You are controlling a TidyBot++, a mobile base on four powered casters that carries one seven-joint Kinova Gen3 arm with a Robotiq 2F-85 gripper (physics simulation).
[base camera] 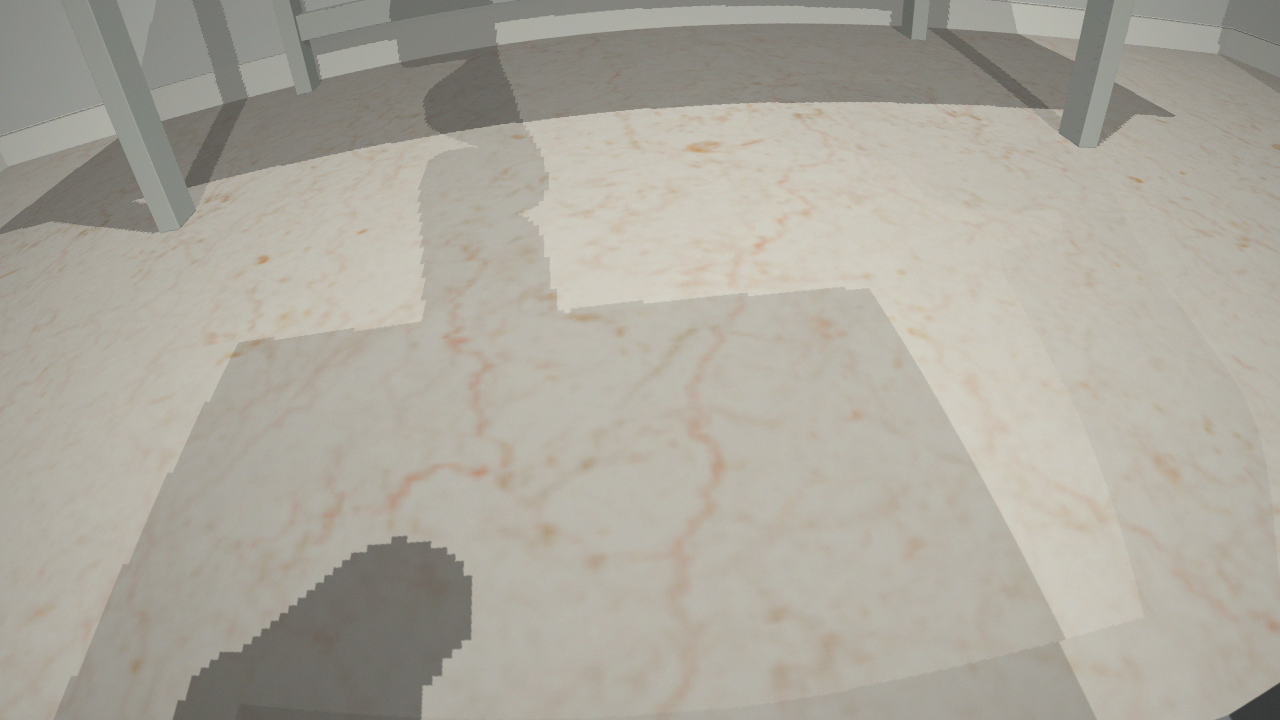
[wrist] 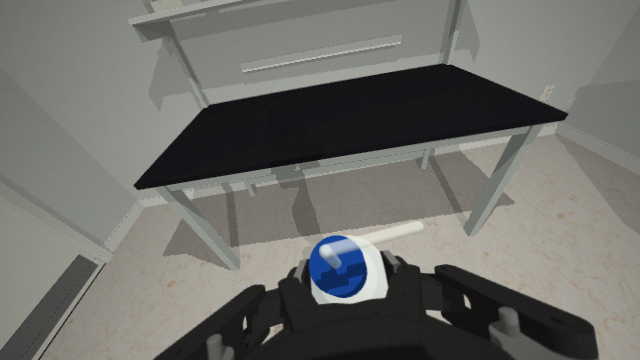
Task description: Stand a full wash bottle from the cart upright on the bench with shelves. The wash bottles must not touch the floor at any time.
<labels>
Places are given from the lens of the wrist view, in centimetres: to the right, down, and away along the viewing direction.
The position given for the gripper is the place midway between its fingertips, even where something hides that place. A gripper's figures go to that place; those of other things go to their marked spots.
gripper [wrist: 345, 267]: 2, 7, 16
bench with shelves [wrist: 400, 115]: 32, -26, 81
grey shelf [wrist: 393, 39]: 40, -77, 110
grey wall [wrist: 94, 107]: -143, -46, 126
The marked spots on the bench with shelves and the grey shelf are 59 cm apart.
</labels>
